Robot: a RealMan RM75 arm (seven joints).
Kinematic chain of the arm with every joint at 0, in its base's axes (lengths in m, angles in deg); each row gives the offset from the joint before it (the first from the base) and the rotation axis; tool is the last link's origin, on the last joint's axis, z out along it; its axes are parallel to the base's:
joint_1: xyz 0 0 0.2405 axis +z
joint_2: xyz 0 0 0 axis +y
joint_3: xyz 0 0 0.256 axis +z
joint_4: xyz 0 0 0 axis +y
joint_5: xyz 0 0 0.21 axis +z
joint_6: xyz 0 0 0 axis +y
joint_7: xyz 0 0 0.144 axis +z
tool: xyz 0 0 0
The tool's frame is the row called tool.
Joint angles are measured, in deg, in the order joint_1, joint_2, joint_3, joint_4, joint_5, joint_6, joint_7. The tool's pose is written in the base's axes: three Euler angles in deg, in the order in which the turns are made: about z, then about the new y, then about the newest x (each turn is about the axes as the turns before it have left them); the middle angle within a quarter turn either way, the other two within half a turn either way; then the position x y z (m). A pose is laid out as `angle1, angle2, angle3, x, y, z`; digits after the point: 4 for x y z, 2 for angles.
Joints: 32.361 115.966 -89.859 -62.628 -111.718 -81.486 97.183
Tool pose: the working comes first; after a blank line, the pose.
Where each joint sits with the arm in this pose, in the base's axes (m; each line is computed from the numbers above, not from the rounded line before):
joint_1: 0.0000 0.0000 0.2405
joint_2: 0.0000 0.0000 0.2405
joint_3: 0.1944 0.1232 0.1284
joint_4: 0.1944 0.1232 0.1284
joint_5: 0.1681 0.3273 0.0866
joint_6: 0.1681 0.3273 0.0866
joint_7: 0.1648 0.3193 -0.0572
the tool: 0.1648 0.3193 -0.0572

-0.17, 1.30, 176.82, 0.1648, 0.3193, -0.0572
